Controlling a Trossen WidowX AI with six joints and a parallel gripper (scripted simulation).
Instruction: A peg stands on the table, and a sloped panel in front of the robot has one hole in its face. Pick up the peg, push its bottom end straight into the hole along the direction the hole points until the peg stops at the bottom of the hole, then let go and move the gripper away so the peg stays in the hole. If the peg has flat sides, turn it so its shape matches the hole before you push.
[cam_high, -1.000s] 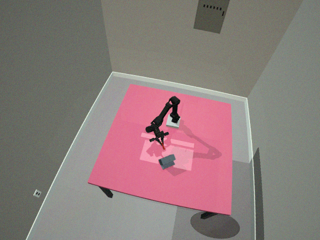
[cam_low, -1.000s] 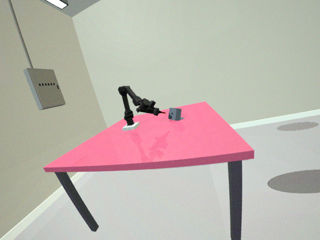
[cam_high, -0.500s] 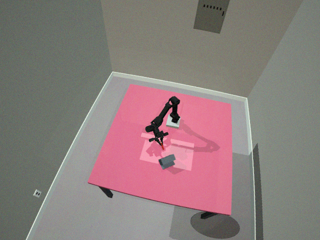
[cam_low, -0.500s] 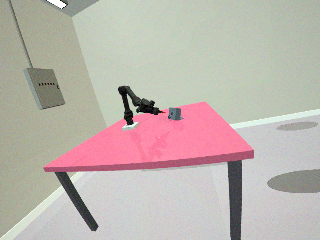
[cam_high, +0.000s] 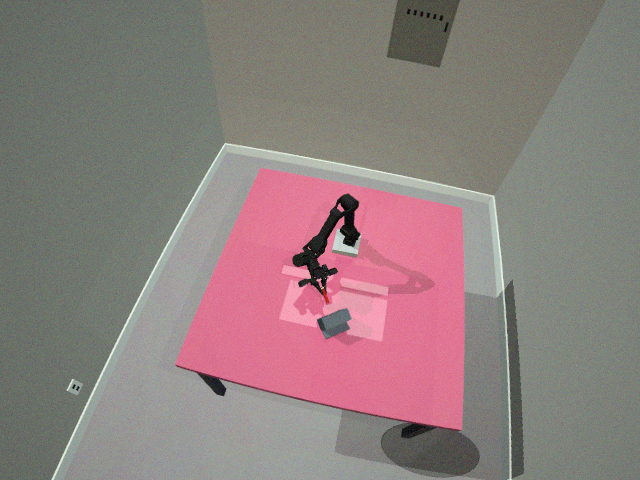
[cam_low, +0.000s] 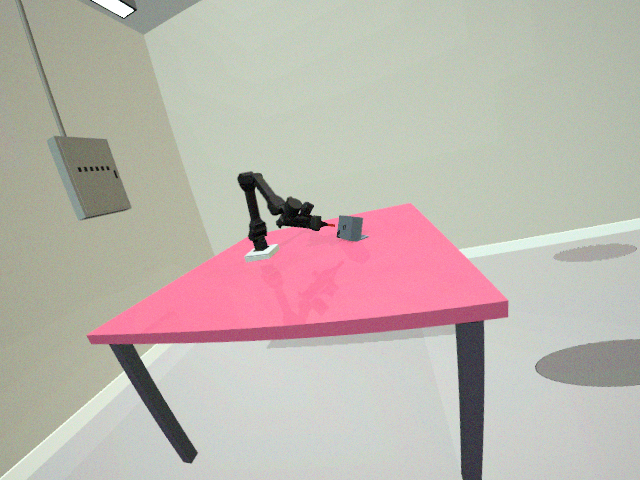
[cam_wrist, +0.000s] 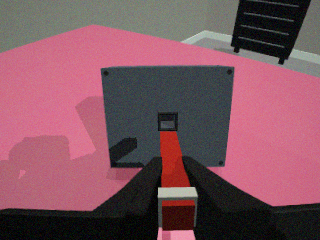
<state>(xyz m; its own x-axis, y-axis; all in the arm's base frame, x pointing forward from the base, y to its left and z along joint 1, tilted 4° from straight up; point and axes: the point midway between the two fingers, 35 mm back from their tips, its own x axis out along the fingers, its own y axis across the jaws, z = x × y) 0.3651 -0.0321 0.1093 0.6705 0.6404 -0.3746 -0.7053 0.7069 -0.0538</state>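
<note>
My gripper tip is now 80 mm short of the sloped panel, 80 mm to the right of it and 50 mm above it. The rest, counted from my gripper tip: peg: 10 mm behind, 10 mm to the right, 10 mm above.
</note>
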